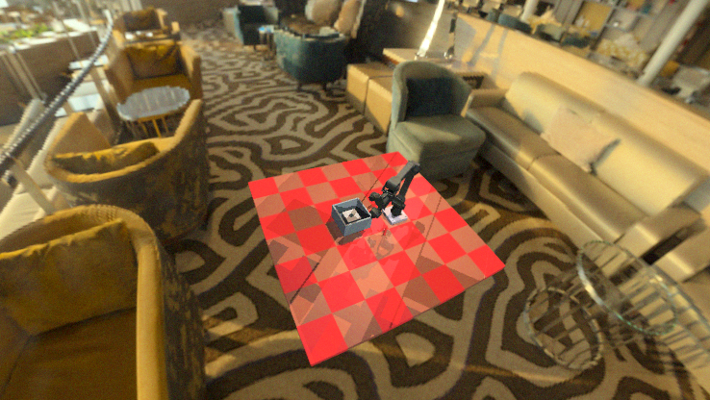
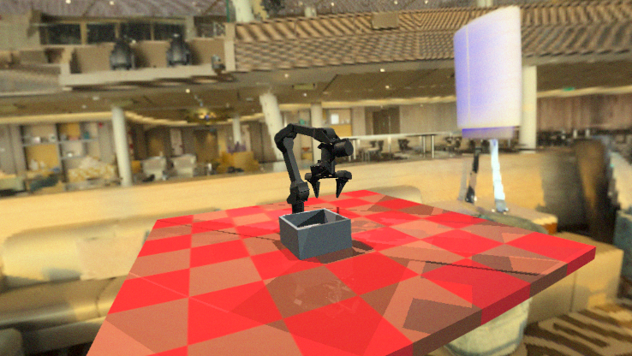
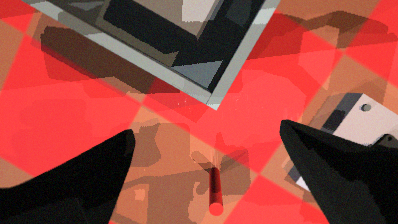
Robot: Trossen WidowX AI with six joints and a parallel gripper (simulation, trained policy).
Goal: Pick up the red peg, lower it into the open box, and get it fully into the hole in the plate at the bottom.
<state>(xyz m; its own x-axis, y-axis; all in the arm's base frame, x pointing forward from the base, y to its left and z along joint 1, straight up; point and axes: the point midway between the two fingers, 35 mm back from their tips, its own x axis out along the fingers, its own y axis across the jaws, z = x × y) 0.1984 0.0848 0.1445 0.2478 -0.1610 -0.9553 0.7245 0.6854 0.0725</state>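
My gripper tip is now 7 cm past the red peg, 7 cm to the right of it and 10 cm above it. Also, from my gripper tip: grey box 11 cm ahead, 9 cm to the right, 11 cm below.
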